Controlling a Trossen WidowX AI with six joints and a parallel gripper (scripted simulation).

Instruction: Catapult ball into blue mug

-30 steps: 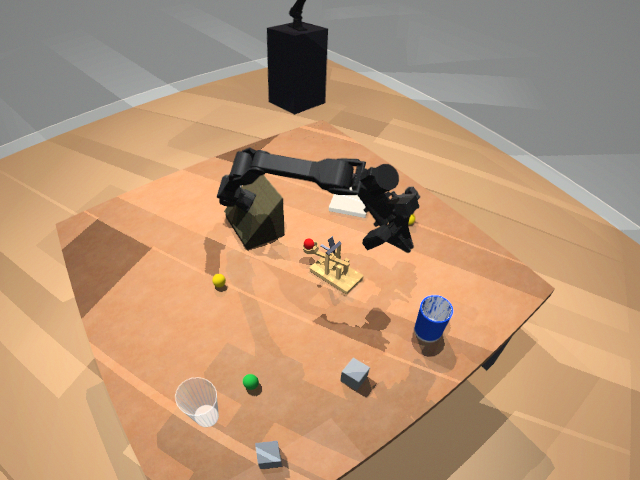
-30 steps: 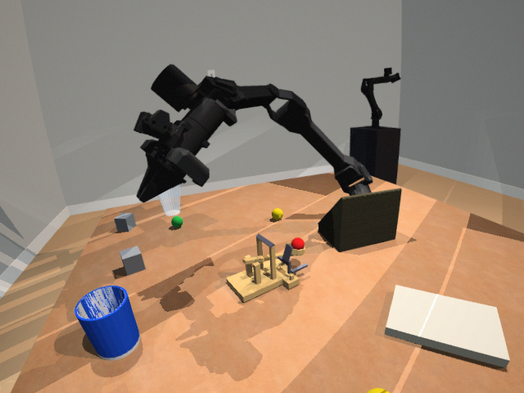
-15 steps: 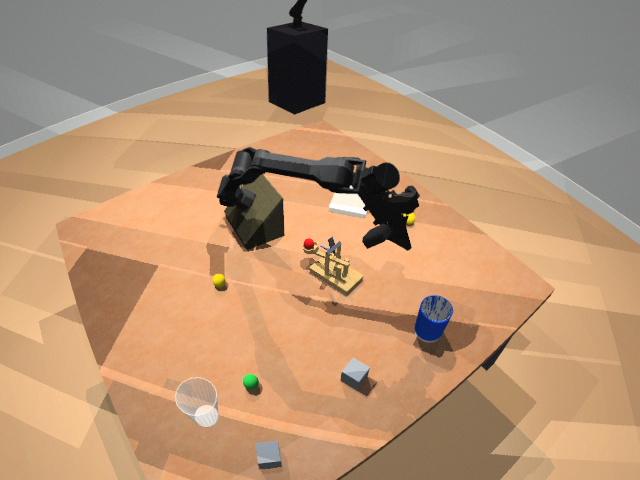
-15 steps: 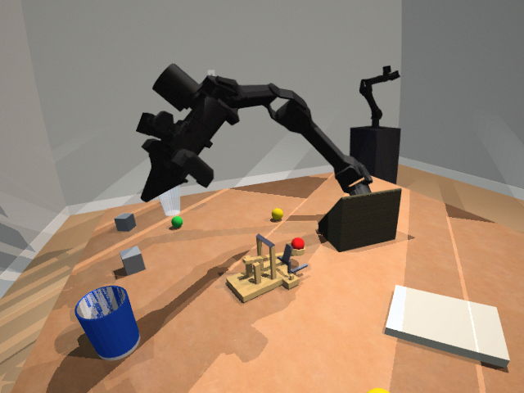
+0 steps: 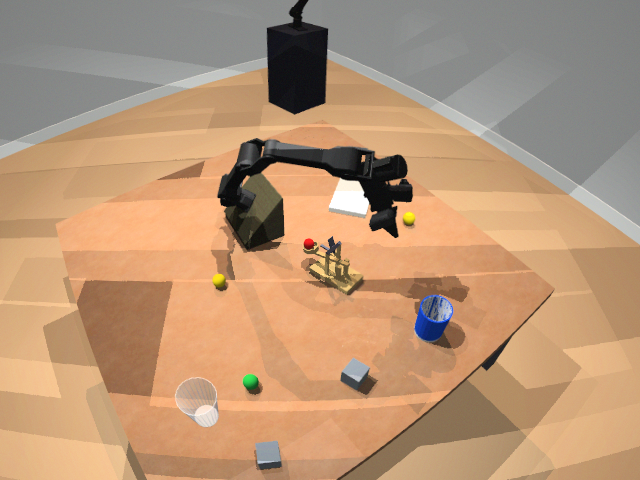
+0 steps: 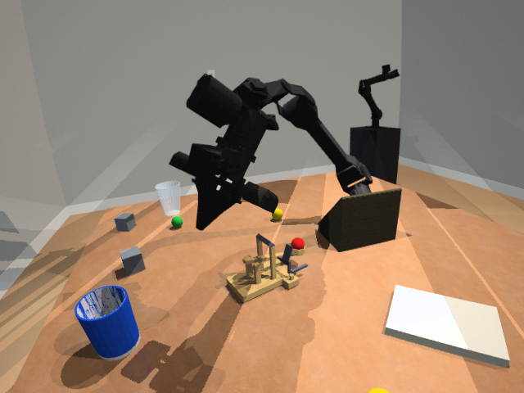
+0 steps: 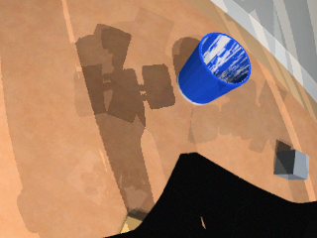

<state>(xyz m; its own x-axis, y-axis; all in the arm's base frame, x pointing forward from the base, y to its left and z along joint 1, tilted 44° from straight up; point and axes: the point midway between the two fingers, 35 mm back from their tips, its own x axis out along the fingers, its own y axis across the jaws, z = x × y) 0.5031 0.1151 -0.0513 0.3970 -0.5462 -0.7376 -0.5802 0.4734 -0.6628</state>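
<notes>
My gripper tip is 24 cm past the red ball, 9 cm to the left of it and 14 cm above it. Round my gripper tip: white slab 36 cm behind, 23 cm to the left, 20 cm below; wooden catapult 17 cm behind, 7 cm to the right, 15 cm below; blue mug 19 cm ahead, 3 cm to the right, 18 cm below.
</notes>
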